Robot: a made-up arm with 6 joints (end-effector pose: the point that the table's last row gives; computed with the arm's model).
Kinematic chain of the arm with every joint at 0, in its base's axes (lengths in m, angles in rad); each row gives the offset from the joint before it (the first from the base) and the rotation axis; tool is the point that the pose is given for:
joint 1: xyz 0 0 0.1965 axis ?
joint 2: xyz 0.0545 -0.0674 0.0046 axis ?
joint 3: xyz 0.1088 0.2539 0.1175 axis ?
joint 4: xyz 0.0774 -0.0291 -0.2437 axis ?
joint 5: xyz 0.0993 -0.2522 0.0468 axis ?
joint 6: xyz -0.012 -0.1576 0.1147 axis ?
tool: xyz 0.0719 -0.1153 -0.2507
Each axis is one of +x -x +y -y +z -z.
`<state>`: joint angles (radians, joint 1 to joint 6).
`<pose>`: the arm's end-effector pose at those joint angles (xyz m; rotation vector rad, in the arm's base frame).
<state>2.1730 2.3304 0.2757 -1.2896 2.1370 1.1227</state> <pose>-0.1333 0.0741 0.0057 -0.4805 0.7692 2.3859</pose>
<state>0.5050 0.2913 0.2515 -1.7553 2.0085 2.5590</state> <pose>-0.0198 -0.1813 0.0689 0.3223 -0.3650 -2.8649</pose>
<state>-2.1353 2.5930 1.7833 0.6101 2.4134 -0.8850</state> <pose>0.0442 -0.3390 0.5150 -0.2537 2.1263 -0.7443</pose>
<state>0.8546 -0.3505 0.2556 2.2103 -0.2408 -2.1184</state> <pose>0.1629 -0.0187 0.0510 1.4592 0.3514 2.1208</pose>
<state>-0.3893 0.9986 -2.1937 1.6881 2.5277 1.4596</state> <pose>0.0817 0.1353 -0.7108 1.0994 0.9440 -0.0895</pose>
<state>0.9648 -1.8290 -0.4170 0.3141 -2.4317 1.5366</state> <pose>0.4221 0.0933 0.7649 -2.4509 -0.1753 0.3303</pose>
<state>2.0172 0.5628 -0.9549 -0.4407 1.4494 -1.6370</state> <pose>-0.0166 -0.0751 0.7491 -1.1750 0.2810 0.9741</pose>
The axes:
joint 1: -y
joint 2: -x
joint 3: -z
joint 4: +y
joint 5: +y
joint 6: -z

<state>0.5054 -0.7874 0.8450 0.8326 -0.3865 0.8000</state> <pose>-0.0303 -0.0053 -0.1837 0.8755 0.6886 -1.0916</pose>
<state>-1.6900 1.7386 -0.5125 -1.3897 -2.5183 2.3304</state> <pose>-0.0005 0.1213 -0.2234 1.9742 1.3607 -1.0206</pose>
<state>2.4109 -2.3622 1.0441 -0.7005 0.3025 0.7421</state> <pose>0.1853 0.1606 0.0133 1.4323 -0.0402 0.7896</pose>
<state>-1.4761 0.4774 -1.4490 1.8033 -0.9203 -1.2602</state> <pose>-0.4316 -0.0126 -0.4217 -1.1941 -1.5519 -1.6506</pose>
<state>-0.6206 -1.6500 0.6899 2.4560 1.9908 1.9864</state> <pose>-0.0924 0.2805 0.0227 -0.3912 0.2032 2.6067</pose>
